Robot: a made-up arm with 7 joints.
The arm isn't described. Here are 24 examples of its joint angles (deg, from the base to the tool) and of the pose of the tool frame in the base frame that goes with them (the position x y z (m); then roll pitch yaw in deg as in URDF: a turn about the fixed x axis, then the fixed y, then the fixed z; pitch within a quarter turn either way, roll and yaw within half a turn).
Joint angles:
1: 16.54 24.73 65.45 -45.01 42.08 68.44 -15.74
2: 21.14 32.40 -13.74 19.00 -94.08 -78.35 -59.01
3: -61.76 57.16 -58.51 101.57 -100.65 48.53 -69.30
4: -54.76 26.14 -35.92 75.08 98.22 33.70 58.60
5: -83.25 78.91 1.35 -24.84 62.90 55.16 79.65
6: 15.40 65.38 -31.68 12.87 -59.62 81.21 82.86
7: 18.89 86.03 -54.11 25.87 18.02 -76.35 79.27
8: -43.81 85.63 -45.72 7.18 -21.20 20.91 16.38
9: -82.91 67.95 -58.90 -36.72 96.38 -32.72 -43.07
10: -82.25 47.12 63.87 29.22 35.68 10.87 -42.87
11: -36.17 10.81 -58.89 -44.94 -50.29 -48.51 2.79
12: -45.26 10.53 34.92 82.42 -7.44 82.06 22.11
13: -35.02 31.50 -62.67 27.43 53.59 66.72 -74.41
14: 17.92 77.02 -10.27 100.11 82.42 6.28 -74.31
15: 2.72 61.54 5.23 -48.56 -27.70 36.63 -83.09
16: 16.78 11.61 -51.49 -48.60 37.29 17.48 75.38
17: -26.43 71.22 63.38 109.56 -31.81 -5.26 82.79
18: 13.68 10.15 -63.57 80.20 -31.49 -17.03 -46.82
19: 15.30 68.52 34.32 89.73 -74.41 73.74 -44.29
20: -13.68 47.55 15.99 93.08 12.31 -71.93 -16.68
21: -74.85 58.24 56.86 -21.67 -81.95 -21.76 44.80
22: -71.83 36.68 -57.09 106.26 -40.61 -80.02 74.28
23: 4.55 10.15 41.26 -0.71 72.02 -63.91 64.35
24: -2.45 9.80 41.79 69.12 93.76 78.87 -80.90
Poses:
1: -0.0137 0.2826 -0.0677 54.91 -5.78 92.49
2: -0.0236 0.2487 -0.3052 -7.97 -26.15 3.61
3: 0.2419 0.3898 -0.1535 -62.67 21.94 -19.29
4: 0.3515 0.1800 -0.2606 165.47 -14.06 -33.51
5: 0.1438 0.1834 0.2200 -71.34 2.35 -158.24
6: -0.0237 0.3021 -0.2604 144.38 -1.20 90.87
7: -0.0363 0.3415 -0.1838 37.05 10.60 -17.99
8: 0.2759 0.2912 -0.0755 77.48 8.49 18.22
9: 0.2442 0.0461 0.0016 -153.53 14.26 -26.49
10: 0.2720 0.3664 0.0864 9.66 -26.03 24.03
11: 0.1296 -0.0429 -0.0787 -95.70 -73.51 -5.63
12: 0.2165 0.0970 -0.3642 174.03 46.12 -170.58
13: 0.2421 0.1099 -0.3125 176.24 52.50 102.84
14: -0.1087 0.4893 -0.0374 -172.39 -34.75 178.02
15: 0.1503 0.1697 -0.0942 -18.37 36.00 -113.78
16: 0.0338 -0.0273 -0.1687 3.16 -19.57 40.83
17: 0.0620 0.4504 -0.1887 31.57 14.92 177.56
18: -0.1854 0.1033 -0.4088 -94.81 33.12 -120.50
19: -0.1034 0.4342 -0.1551 -92.18 56.82 9.25
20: 0.0562 0.3703 -0.2818 43.93 24.91 2.02
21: 0.0854 0.2795 0.1570 -151.49 -33.41 100.51
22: 0.3589 0.2517 -0.1272 -28.90 -55.67 87.76
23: 0.0887 0.2129 -0.2626 80.19 -59.15 -13.50
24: -0.0583 0.2139 -0.3848 171.60 15.34 -158.33
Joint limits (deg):
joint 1: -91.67..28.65
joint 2: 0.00..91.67
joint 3: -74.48..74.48
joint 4: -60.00..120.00
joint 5: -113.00..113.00
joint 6: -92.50..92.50
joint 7: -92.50..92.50
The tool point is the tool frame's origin. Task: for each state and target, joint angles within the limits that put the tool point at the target. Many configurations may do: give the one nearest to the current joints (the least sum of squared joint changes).
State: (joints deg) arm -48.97 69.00 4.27 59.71 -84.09 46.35 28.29
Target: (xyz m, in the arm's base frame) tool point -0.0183 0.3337 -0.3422
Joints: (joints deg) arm -4.68 42.32 -0.87 79.73 -80.94 47.28 28.29
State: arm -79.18 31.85 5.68 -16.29 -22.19 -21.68 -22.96
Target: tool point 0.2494 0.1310 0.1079
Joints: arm -68.14 34.91 14.03 -20.84 -22.71 -24.29 -22.96
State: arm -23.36 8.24 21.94 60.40 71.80 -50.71 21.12
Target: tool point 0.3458 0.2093 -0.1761
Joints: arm -47.58 27.43 26.87 43.26 68.45 -51.94 21.12
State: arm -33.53 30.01 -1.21 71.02 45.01 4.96 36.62
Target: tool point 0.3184 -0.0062 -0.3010
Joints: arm -43.51 1.42 -11.04 50.03 44.97 -1.08 36.62
